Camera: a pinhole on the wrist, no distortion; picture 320 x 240 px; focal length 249.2 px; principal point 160.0 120.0 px. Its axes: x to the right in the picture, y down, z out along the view. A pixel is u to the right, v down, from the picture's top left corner.
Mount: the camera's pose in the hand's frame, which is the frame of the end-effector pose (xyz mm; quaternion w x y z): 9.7 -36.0 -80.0 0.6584 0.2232 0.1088 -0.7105
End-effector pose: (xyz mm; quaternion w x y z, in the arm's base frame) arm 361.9 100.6 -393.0 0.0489 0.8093 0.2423 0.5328
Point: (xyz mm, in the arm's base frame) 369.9 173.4 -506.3
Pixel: 146 60
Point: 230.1 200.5 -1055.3
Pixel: outside the picture
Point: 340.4 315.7 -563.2
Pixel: 271 106
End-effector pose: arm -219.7 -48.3 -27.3 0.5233 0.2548 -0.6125 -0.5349
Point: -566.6 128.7 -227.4
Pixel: 141 98
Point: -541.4 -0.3 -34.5
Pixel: 53 196
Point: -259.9 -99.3 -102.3
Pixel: 186 216
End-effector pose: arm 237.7 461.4 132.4 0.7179 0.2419 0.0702 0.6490
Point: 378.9 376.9 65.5
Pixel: 262 33
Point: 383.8 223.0 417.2
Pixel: 27 63
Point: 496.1 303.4 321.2
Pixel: 117 111
